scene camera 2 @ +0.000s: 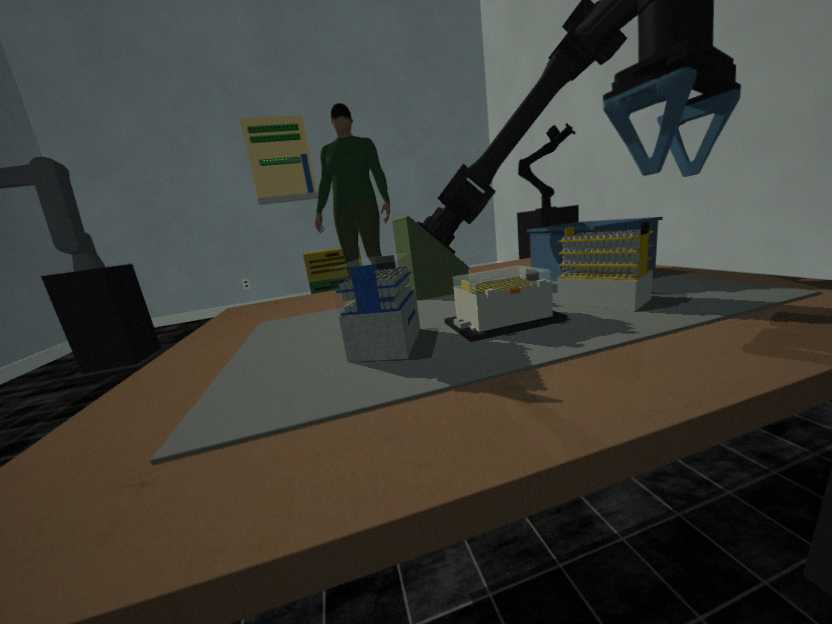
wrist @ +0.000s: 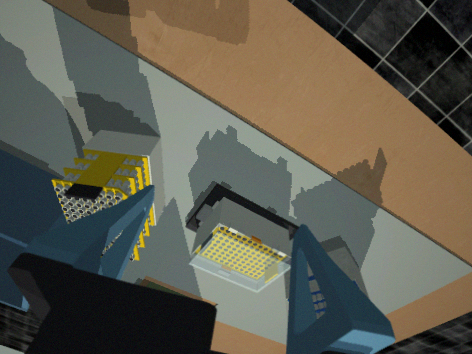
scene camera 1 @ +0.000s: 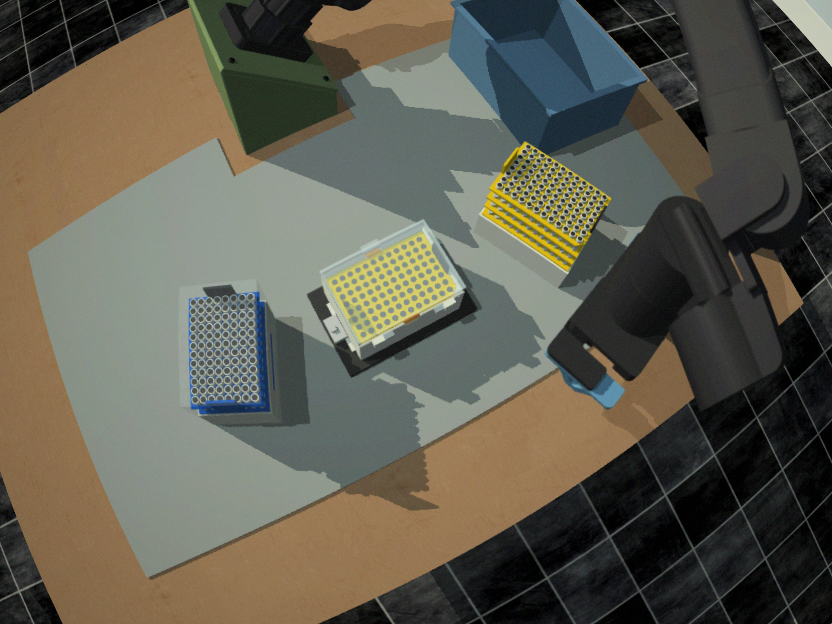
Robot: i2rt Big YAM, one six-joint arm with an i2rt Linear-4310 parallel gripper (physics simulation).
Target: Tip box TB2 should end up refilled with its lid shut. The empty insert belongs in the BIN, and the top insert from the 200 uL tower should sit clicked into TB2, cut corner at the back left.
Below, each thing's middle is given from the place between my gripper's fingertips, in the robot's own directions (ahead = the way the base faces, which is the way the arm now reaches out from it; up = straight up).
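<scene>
Blue tip box (scene camera 2: 375, 297): my hand is 12 cm above it, 17 cm past it and 30 cm to the left of it. Blue bin (scene camera 1: 554, 80): 12 cm below my hand, 36 cm behind it and 21 cm to the left of it.
</scene>
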